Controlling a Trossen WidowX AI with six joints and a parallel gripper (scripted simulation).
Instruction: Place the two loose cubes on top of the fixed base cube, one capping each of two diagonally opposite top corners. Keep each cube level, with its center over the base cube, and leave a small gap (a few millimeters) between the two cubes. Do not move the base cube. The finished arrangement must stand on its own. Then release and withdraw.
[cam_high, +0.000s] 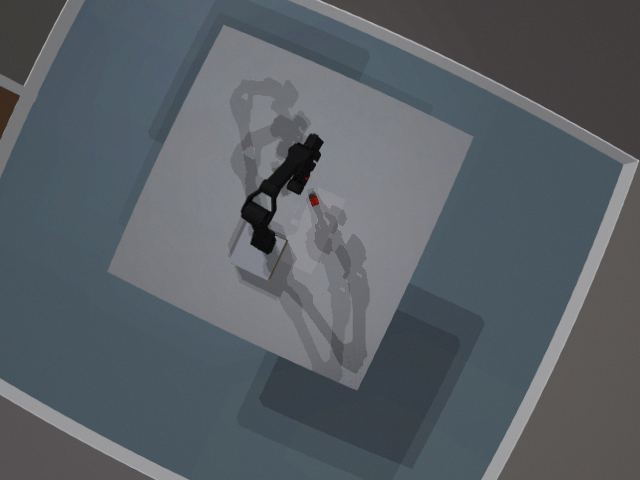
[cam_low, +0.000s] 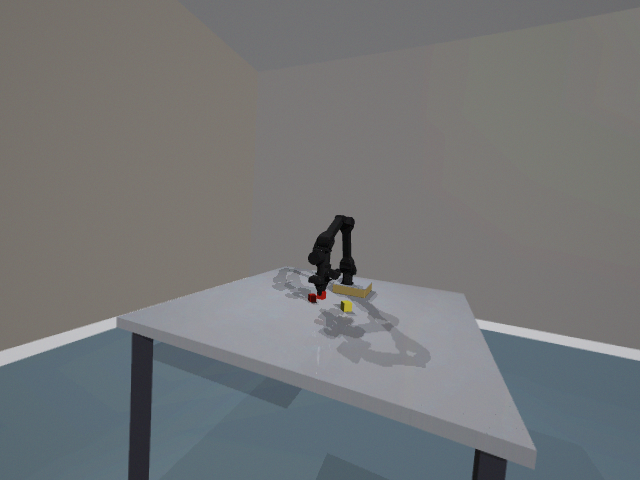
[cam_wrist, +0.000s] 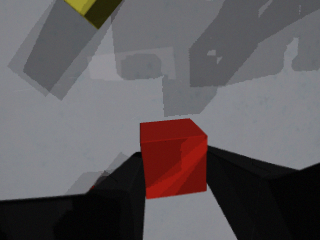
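Now: gripper tip 120 mm to the right of the yellow base cube, 40 mm above it and 30 mm past it.
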